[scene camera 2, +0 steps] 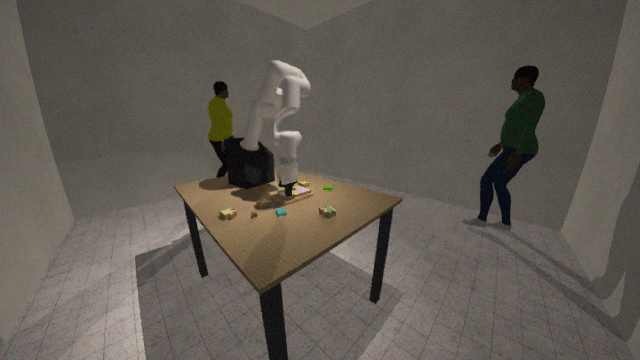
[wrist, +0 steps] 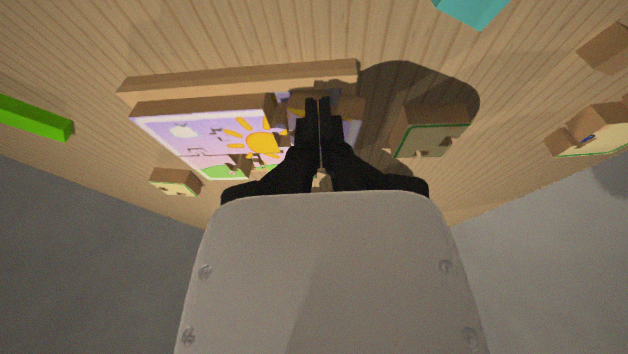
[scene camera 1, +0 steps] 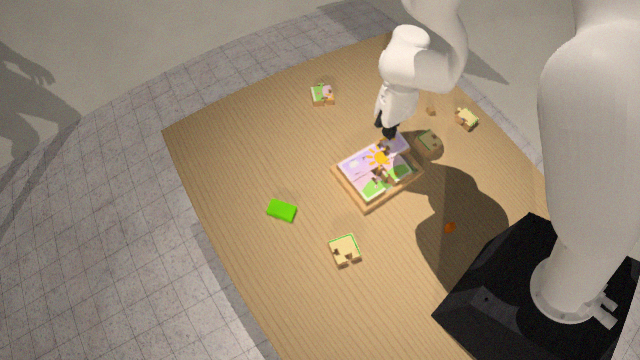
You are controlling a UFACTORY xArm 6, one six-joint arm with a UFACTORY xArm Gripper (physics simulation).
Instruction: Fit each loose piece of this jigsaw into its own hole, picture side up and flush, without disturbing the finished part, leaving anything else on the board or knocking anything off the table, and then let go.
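The jigsaw board [scene camera 1: 347, 192] [wrist: 225, 75] holds a sun-and-meadow picture with gaps. A purple corner piece [scene camera 1: 398, 145] [wrist: 354, 126] lies picture side up at the board's upper right corner in scene camera 1; its seating is unclear. My gripper [scene camera 1: 389, 137] [scene camera 2: 289, 194] [wrist: 318, 114] is shut and empty, its tips low at this piece's inner side, partly hiding it. A green-and-pink piece [scene camera 1: 322, 94] [scene camera 2: 327, 211] lies picture up on the table. Pieces with a cream face up lie near the board [scene camera 1: 429, 141] [wrist: 430, 141], at the right [scene camera 1: 467, 117] and below [scene camera 1: 345, 250].
A teal block [scene camera 2: 281, 212] [wrist: 470, 10] is beyond the board in the wrist view. A green block [scene camera 1: 281, 210] [scene camera 2: 327, 188] [wrist: 35, 120], a small brown block [scene camera 1: 430, 111] [wrist: 607, 47] and an orange object [scene camera 1: 450, 228] lie on the table [scene camera 1: 250, 150]. Shadow covers the board's right side.
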